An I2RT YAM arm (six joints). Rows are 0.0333 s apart.
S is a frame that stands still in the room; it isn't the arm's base.
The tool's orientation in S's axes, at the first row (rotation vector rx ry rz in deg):
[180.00 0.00 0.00]
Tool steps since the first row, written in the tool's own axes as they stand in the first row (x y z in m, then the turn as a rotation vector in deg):
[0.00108 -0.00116 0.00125 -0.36 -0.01 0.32]
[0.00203 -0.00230 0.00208 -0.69 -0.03 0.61]
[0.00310 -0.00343 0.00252 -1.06 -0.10 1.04]
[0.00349 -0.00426 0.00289 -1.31 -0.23 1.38]
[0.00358 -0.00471 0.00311 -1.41 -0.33 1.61]
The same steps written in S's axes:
[0.00108 0.00116 -0.00125 -0.36 0.01 -0.32]
[0.00203 0.00230 -0.00208 -0.69 0.03 -0.61]
[0.00310 0.00343 -0.00252 -1.06 0.10 -1.04]
[0.00349 0.00426 -0.00289 -1.31 0.23 -1.38]
[0.00358 0.00471 -0.00311 -1.41 0.33 -1.61]

